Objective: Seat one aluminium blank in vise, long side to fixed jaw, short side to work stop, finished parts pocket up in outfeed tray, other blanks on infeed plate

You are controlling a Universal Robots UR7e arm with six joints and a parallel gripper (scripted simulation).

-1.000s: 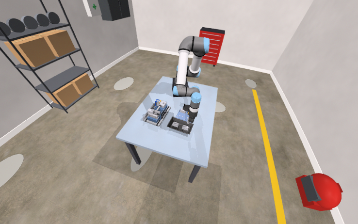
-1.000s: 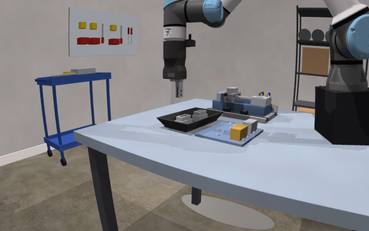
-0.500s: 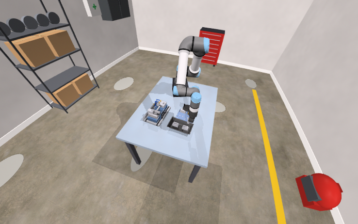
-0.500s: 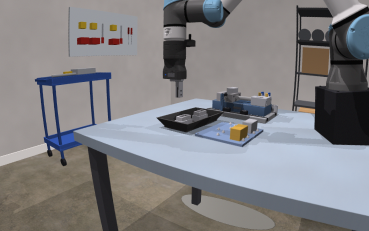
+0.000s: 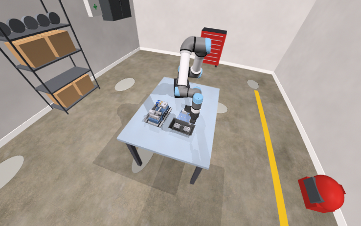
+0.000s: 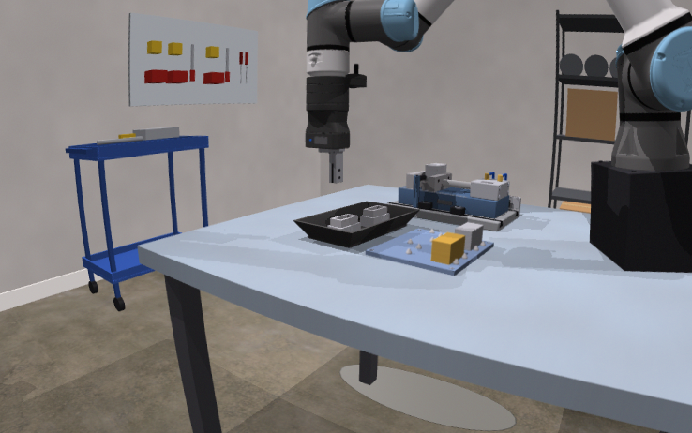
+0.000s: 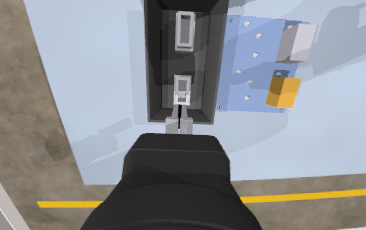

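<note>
My gripper is now 35 cm to the left of the vise, 13 cm past it and 9 cm above it. The rest, counted from my hand: brass blank: 22 cm behind, 11 cm below, 1 cm to the left.
</note>
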